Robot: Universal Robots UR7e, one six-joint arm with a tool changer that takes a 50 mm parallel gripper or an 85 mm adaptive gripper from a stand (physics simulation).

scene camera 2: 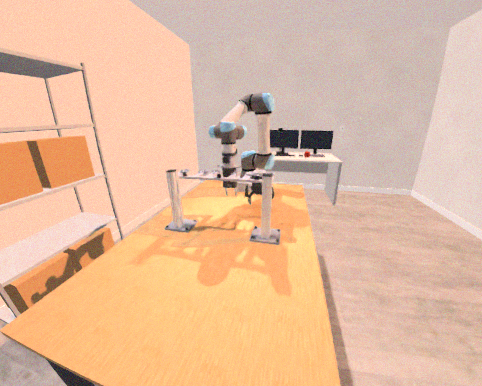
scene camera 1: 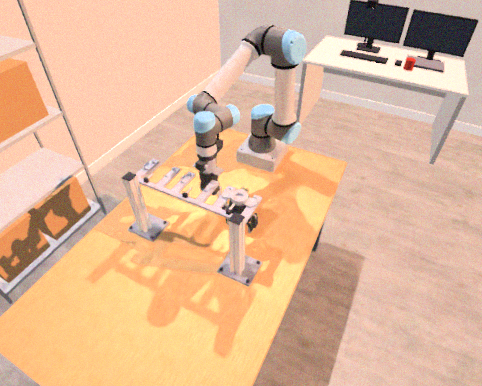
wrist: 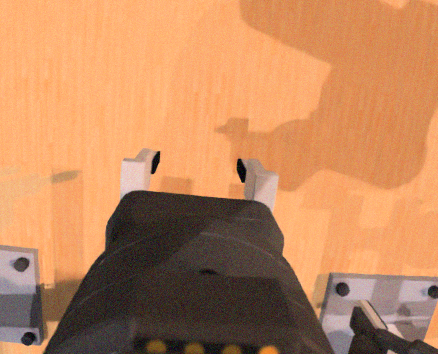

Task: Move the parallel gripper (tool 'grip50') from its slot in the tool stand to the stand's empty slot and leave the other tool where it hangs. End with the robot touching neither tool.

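Places are measured from the arm's base along level axes (x right, y back, z down), in metres.
Pixels of known places: arm's base, origin of the base link: [scene camera 1: 262, 144].
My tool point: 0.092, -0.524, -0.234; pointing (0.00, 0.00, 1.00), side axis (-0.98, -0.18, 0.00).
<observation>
Ahead of a thing's pixels: the offset from my tool point to its top centre, as dx, dy, dz. "pt": to the spot under its first point. Level surfaces: height alone.
The parallel gripper [scene camera 2: 231, 192] [wrist: 199, 166] is mounted on my arm, pointing down, its two light fingers apart with nothing between them. In scene camera 1 its dark body is just behind the rail of the tool stand [scene camera 1: 137, 205] [scene camera 2: 176, 200], by the middle slot's prongs, at about rail height; I cannot tell whether it sits between them. Its fingers are hard to make out there. The adaptive gripper [scene camera 1: 254, 221] [scene camera 2: 256, 190] hangs in the right slot; a dark part of it shows at the wrist view's lower right. The left slot holds no tool.
The stand's right post {pt -0.201, -0.253, +0.114} [scene camera 1: 237, 245] [scene camera 2: 267, 210] rises beside the hanging tool. Its base plates {pt +0.206, -0.115, +0.303} [wrist: 15, 280] are bolted to the wooden table {dz +0.315} [scene camera 1: 150, 350] [scene camera 2: 200, 320]. A shelf unit with boxes is at the left, and a white desk [scene camera 1: 390, 75] with two monitors is at the back.
</observation>
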